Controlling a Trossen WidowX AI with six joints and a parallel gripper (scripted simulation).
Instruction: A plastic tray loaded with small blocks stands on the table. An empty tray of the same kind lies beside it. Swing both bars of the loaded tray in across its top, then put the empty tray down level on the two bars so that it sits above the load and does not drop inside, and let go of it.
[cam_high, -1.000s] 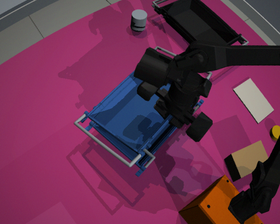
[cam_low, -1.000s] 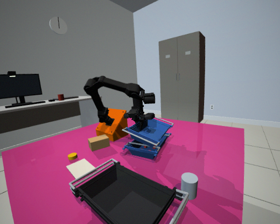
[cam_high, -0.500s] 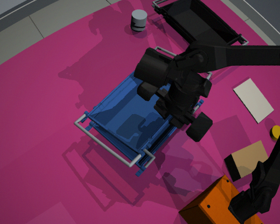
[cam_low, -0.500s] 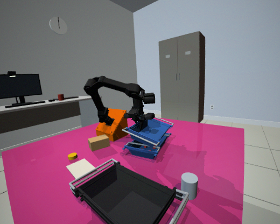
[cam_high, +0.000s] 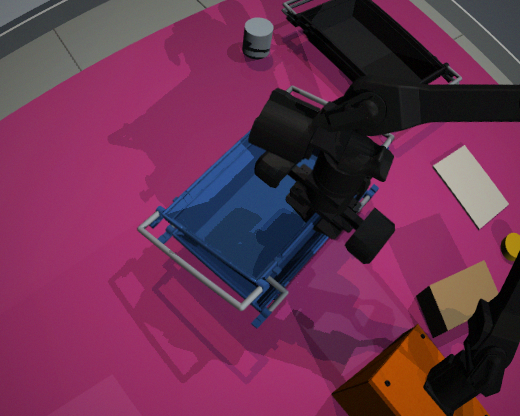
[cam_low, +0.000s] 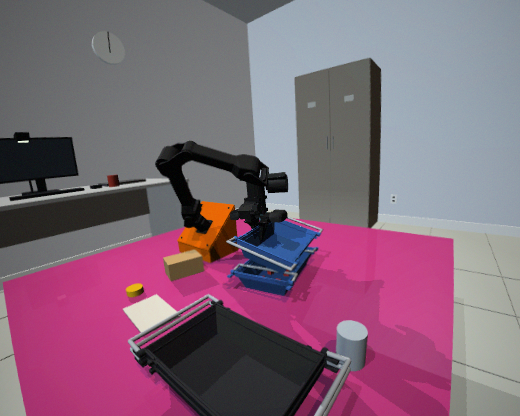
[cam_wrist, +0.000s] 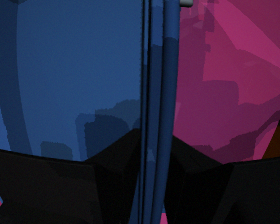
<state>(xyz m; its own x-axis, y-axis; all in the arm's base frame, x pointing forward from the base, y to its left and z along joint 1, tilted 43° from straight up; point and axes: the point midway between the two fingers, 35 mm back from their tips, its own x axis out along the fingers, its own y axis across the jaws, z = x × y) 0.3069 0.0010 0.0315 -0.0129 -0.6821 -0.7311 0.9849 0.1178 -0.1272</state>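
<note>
The blue tray lies 8 cm ahead of my gripper tip, 1 cm to the left of it and 1 cm above it. From my gripper tip the other things lie so: yellow disc: 33 cm to the right, 25 cm behind, 11 cm below; white card: 35 cm to the right, 11 cm below, 11 cm behind; cardboard box: 24 cm behind, 15 cm to the right, 9 cm below.
</note>
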